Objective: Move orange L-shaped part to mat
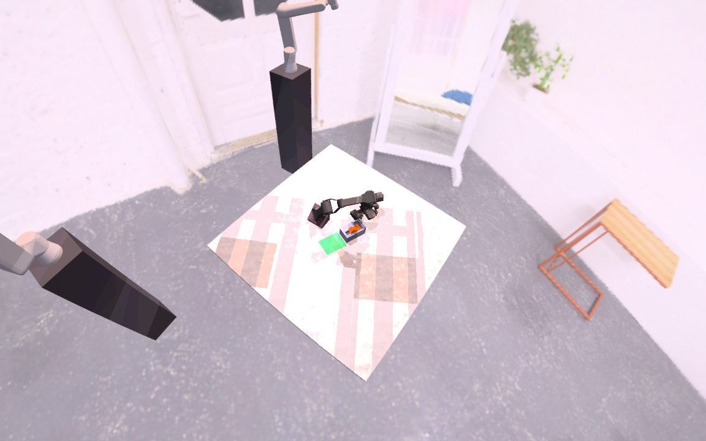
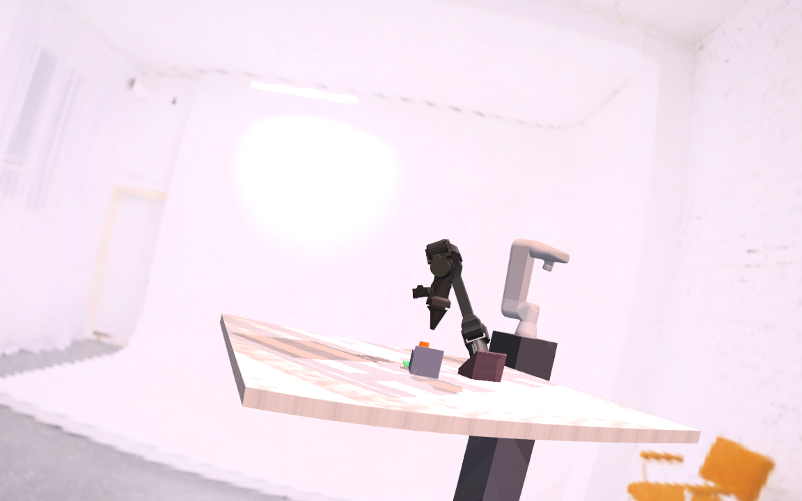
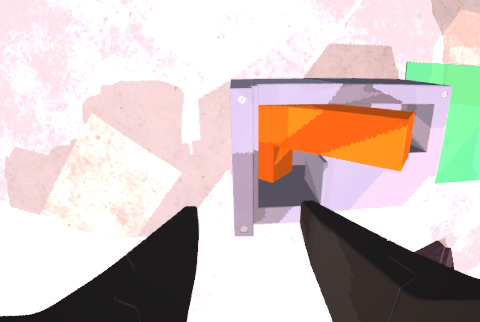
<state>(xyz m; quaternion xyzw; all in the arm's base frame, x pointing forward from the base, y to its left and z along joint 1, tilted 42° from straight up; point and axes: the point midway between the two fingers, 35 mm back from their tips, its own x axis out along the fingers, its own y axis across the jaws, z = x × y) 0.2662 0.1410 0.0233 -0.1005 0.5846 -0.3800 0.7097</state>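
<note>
Now: the orange L-shaped part 3 cm behind my gripper tip, 4 cm to the right of it and 11 cm below it. Also, from my gripper tip: green mat 10 cm behind, 20 cm to the right, 16 cm below.
</note>
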